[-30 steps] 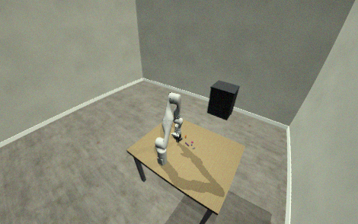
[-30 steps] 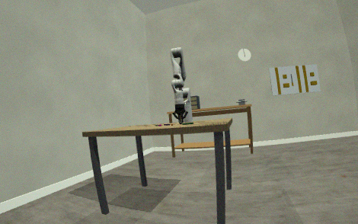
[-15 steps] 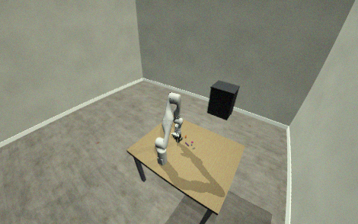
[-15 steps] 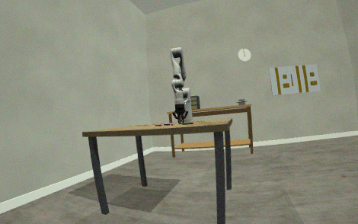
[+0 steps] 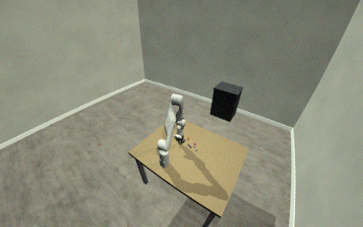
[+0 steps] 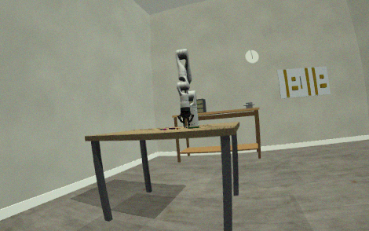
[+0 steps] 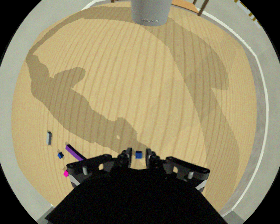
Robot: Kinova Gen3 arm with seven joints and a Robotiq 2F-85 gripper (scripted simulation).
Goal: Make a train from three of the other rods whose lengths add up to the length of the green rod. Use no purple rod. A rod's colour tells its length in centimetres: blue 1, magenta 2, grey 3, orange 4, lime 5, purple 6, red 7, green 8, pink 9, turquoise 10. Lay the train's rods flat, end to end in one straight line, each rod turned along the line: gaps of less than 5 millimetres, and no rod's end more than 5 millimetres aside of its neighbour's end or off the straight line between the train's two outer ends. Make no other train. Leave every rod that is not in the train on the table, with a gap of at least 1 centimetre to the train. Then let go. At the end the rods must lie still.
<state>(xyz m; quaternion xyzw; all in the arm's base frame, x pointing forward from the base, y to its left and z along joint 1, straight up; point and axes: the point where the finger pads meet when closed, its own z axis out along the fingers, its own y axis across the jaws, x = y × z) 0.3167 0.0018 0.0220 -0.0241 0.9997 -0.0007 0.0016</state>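
The grey rod lies 10 mm ahead of my hand, 210 mm to the right of it and 20 mm below it. Round my hand: green rod 130 mm ahead, 80 mm to the left, 20 mm below; then orange rod 130 mm ahead, 40 mm to the right, 20 mm below; then purple rod 20 mm ahead, 110 mm to the right, 20 mm below.
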